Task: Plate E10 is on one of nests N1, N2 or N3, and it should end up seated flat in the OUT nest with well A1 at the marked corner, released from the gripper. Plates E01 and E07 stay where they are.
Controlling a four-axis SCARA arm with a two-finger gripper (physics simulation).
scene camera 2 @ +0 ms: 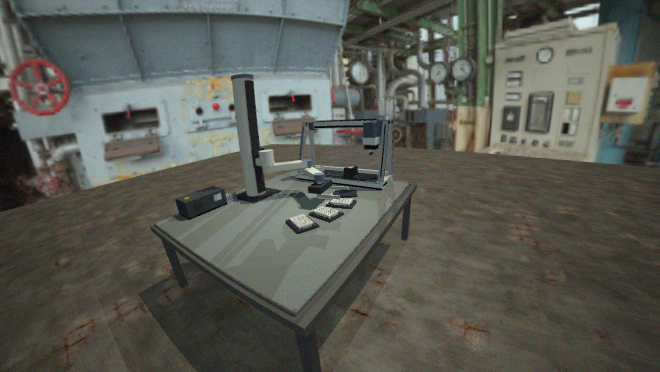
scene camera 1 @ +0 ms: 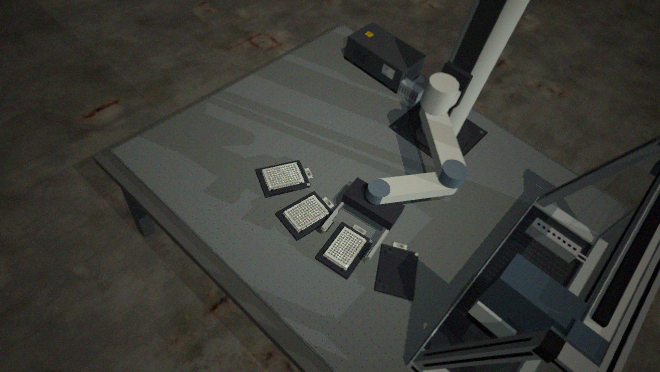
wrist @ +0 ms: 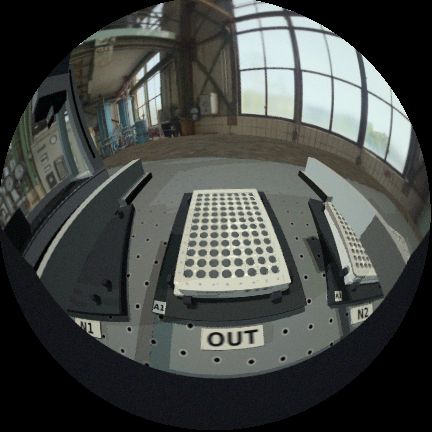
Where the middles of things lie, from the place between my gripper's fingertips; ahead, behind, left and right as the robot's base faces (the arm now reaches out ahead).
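From my hand: OUT label (wrist: 240, 337), 8 cm below, 12 cm behind, 2 cm to the right. N1 nest (scene camera 1: 396, 275), 16 cm to the left of my hand, 9 cm behind, 7 cm below. OUT nest (scene camera 1: 346, 274), 7 cm below my hand, 3 cm behind. White well plate (scene camera 1: 346, 246), 6 cm below my hand, 2 cm behind.
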